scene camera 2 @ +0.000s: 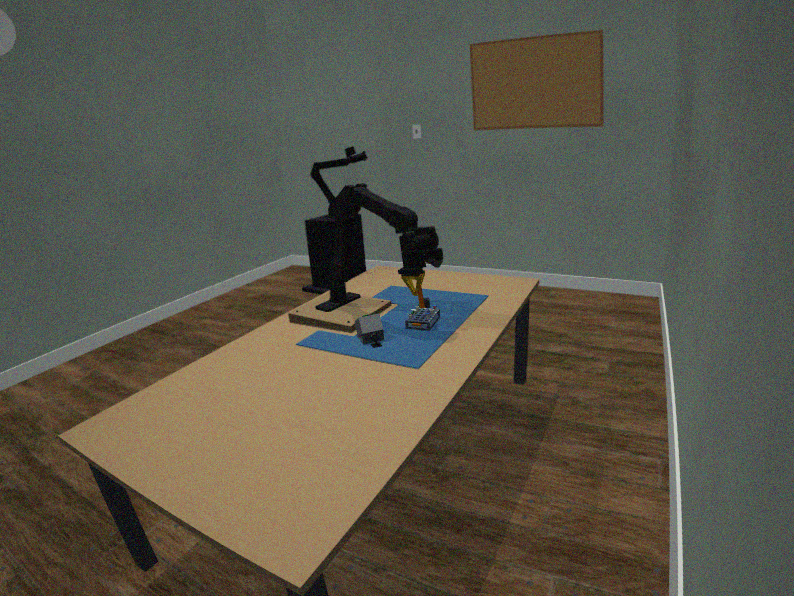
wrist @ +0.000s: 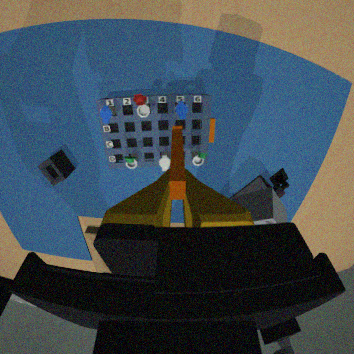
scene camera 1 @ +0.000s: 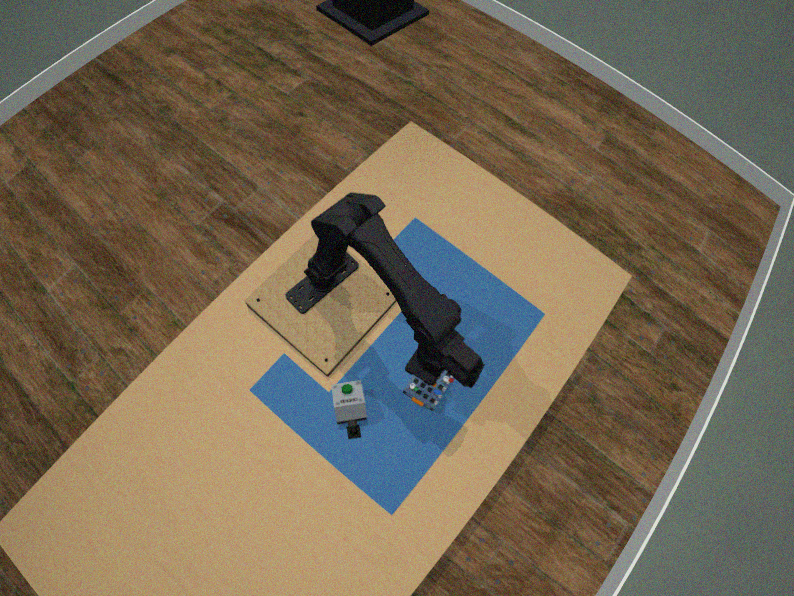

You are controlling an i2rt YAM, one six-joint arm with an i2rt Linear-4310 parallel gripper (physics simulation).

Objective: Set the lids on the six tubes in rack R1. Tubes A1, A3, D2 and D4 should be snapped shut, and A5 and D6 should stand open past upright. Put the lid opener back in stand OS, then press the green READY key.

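Places are measured from the arm's base along level axes (x ahead, y left, z up), in centimetres.
Pixels of known places: gripper, between the fingertips: (scene camera 2: 416, 295) (wrist: 176, 175) (scene camera 1: 427, 373); arm's base, origin of its link: (scene camera 2: 338, 302) (scene camera 1: 322, 281).
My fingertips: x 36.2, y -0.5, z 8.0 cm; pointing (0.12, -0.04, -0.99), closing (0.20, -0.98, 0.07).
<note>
Ahead of a thing's pixels: the offset from my fingertips to its top centre. "pt": to the spot under its first point. Level surfaces: height alone.
In the wrist view the grey rack {dx +1.2, dy +1.9, dz -4.3 cm} (wrist: 155, 133) (scene camera 1: 424, 393) (scene camera 2: 422, 317) lies on the blue mat. Blue lids sit at A1 {dx +2.6, dy +7.6, dz -5.8 cm} (wrist: 105, 114) and A5 {dx +4.3, dy +0.0, dz -5.8 cm} (wrist: 181, 109). The red lid at A3 {dx +4.5, dy +4.2, dz -4.4 cm} (wrist: 140, 99) is tipped back behind an open white mouth. Green lids at D2 {dx -1.7, dy +4.5, dz -4.3 cm} (wrist: 130, 160) and D6 {dx +0.1, dy -3.1, dz -4.4 cm} (wrist: 202, 155) stand off their open mouths. D4 {dx -1.8, dy +0.7, dz -5.5 cm} (wrist: 164, 163) shows a white cap. My gripper (wrist: 176, 175) (scene camera 2: 414, 280) is shut on the orange lid opener {dx +1.7, dy +0.3, dz +3.7 cm} (wrist: 177, 154) (scene camera 2: 420, 296). The opener's tip hangs over the rack just in front of A5. The green key (scene camera 1: 346, 388) sits on a grey box {pt dx -6.1, dy -18.4, dz -5.3 cm} (scene camera 2: 370, 326) (wrist: 260, 204).
A small dark block with a slot {dx -6.6, dy +16.0, dz -7.5 cm} (wrist: 56, 166) stands on the mat {dz -10.7 cm} (wrist: 53, 88) to the left of the rack in the wrist view. A small black part {pt dx -3.3, dy -19.6, dz -9.8 cm} (wrist: 279, 180) (scene camera 1: 352, 431) sits beside the key box. The arm's base plate (scene camera 1: 333, 321) lies behind.
</note>
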